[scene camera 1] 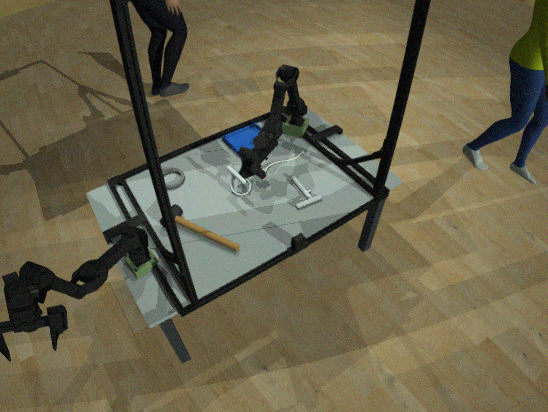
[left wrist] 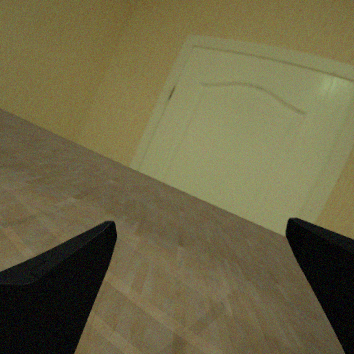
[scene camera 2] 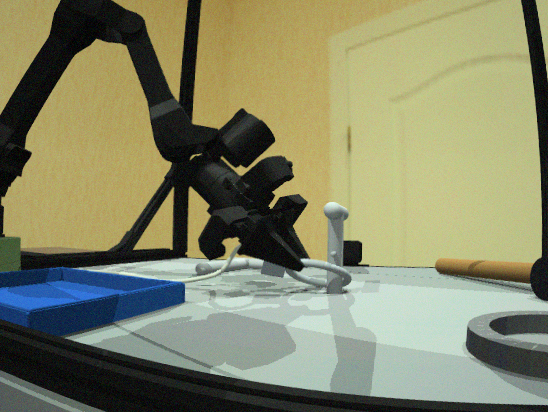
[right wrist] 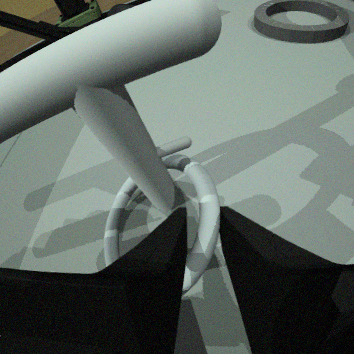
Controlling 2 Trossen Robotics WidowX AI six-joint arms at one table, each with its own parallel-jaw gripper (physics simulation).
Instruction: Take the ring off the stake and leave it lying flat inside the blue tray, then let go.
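Seen in the pictures: left gripper, between the fingertips: (scene camera 1: pixel 33 354) (left wrist: pixel 201 228); right gripper, between the fingertips: (scene camera 2: pixel 305 267) (right wrist: pixel 201 214); left arm's base, origin of its link: (scene camera 1: pixel 140 257) (right wrist: pixel 75 12); right arm's base, origin of its link: (scene camera 1: pixel 296 121).
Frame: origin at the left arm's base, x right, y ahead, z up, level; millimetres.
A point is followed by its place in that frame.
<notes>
The white ring (scene camera 1: pixel 241 194) {x -25, y 493, z -29 mm} (scene camera 2: pixel 348 276) {x -71, y 474, z -17 mm} (right wrist: pixel 210 220) {x -88, y 533, z 5 mm} is around the white stake (scene camera 2: pixel 335 245) {x -76, y 491, z 22 mm} (right wrist: pixel 125 137) {x -69, y 501, z 37 mm}, below its small side peg and a little above the table. The stake has a thick crossbar (scene camera 1: pixel 236 174) {x -44, y 488, z 73 mm} (right wrist: pixel 100 65) {x -74, y 502, z 66 mm} on top. My right gripper (scene camera 1: pixel 251 176) (scene camera 2: pixel 303 264) {x -85, y 526, z -5 mm} (right wrist: pixel 201 214) {x -85, y 526, z -5 mm} is shut on the ring's near side, beside the stake. The blue tray (scene camera 1: pixel 242 137) {x -327, y 735, z -32 mm} (scene camera 2: pixel 150 301) {x -251, y 643, z -28 mm} lies on the table near the right arm's base; part of it is hidden by that arm in scene camera 1. My left gripper (scene camera 1: pixel 32 354) {x 426, y -363, z 463 mm} (left wrist: pixel 201 228) {x 426, y -363, z 463 mm} is open and empty, out beyond the table.
A grey ring (scene camera 1: pixel 181 178) {x -271, y 353, z -25 mm} (scene camera 2: pixel 505 353) {x -343, y 367, z -29 mm} (right wrist: pixel 302 34) {x -271, y 368, z -28 mm} and a wooden-handled hammer (scene camera 1: pixel 207 233) {x 65, y 260, z -8 mm} (scene camera 2: pixel 485 269) {x 36, y 269, z -17 mm} lie at the picture's left in scene camera 1. A white T-shaped piece (scene camera 1: pixel 302 189) {x 123, y 696, z -22 mm} lies right of the stake. A pale cable (scene camera 1: pixel 285 159) {x -66, y 775, z -32 mm} runs behind the right gripper. Black frame posts (scene camera 1: pixel 406 90) {x 364, y 907, z 497 mm} rise at the table's edges.
</notes>
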